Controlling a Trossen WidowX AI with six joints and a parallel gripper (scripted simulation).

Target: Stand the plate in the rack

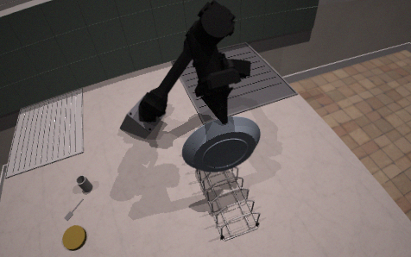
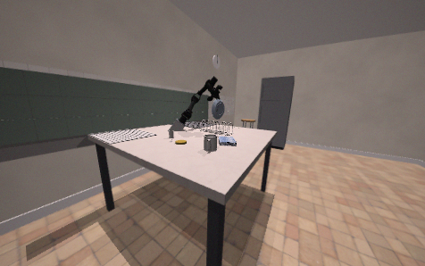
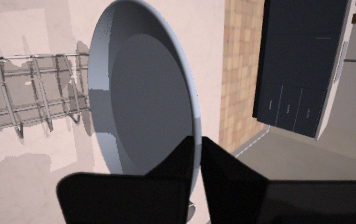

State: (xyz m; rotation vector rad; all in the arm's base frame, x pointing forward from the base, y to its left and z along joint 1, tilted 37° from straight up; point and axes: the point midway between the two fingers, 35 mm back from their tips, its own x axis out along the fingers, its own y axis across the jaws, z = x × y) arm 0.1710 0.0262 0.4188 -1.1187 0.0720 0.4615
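Now: the plate 3 cm ahead of my hand and 11 cm below it. From my hand the other things lie so: small spatula (3 cm ahead, 51 cm to the right, 35 cm below); then mug (35 cm ahead, 41 cm to the right, 31 cm below); then yellow disc (12 cm ahead, 48 cm to the right, 34 cm below).
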